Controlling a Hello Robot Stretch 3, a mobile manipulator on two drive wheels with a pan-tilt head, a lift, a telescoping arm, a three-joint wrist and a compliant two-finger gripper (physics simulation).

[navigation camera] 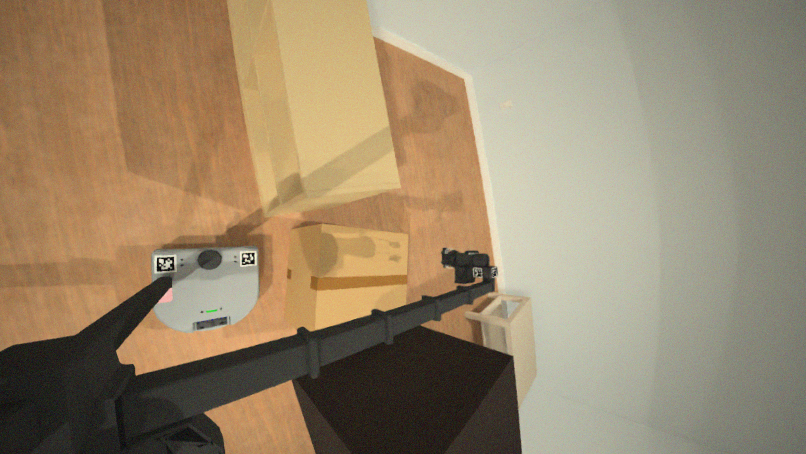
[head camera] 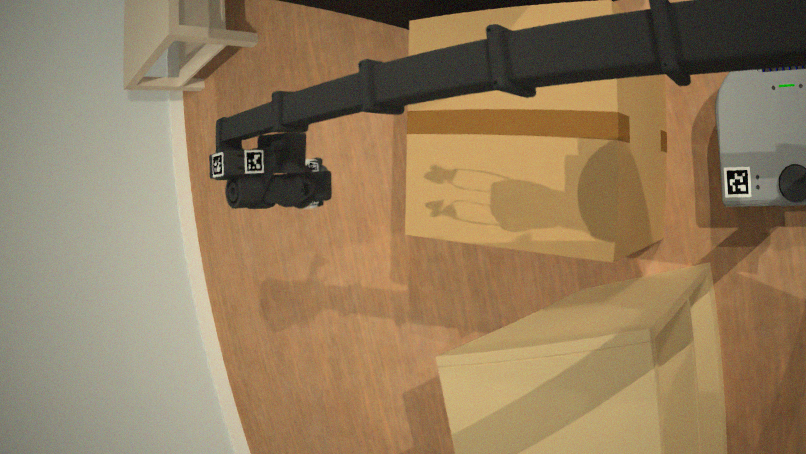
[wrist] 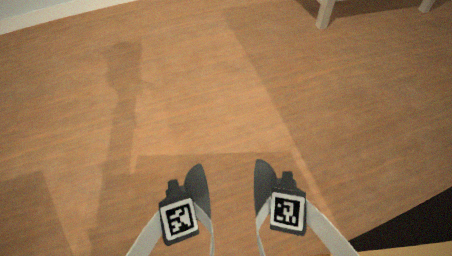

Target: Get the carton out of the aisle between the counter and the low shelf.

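Where they show: robot's base at its link origin: (navigation camera: pixel 209 258) (head camera: pixel 792 181).
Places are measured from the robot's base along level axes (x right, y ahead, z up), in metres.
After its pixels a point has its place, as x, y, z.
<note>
The brown cardboard carton (head camera: pixel 535 152) {0.493, -0.065, 0.406} (navigation camera: pixel 349 298) {0.456, -0.180, 0.406} with a darker tape strip stands on the floor between a tall dark block (navigation camera: pixel 406 383) {0.521, -0.452, 0.662} and a pale wooden unit (head camera: pixel 609 422) {0.271, 0.325, 0.610} (navigation camera: pixel 332 73) {0.299, 0.599, 0.610}. An edge of the carton (wrist: pixel 430 250) shows at the bottom right of the wrist view. My arm stretches across above the carton. My gripper (head camera: pixel 318 184) {0.827, -0.037, 0.612} (navigation camera: pixel 445 257) {0.827, -0.037, 0.612} (wrist: pixel 230 181) {0.827, -0.037, 0.612} is open and empty, past the carton's side farthest from my base, above the floor near the wall. Its fingers do not touch the carton.
My grey base (head camera: pixel 750 129) {0.092, -0.106, 0.160} (navigation camera: pixel 236 293) {0.085, -0.137, 0.160} stands on the carton's near side. A pale open-framed piece of furniture (head camera: pixel 191 33) {1.922, -0.716, 0.341} (navigation camera: pixel 521 338) {2.174, -0.928, 0.451} stands against the wall (head camera: pixel 84 225) {2.564, 0.018, 0.643} (navigation camera: pixel 592 197) {2.502, 0.342, 1.019}; its leg (wrist: pixel 325 12) shows in the wrist view. Wooden floor lies between carton and wall.
</note>
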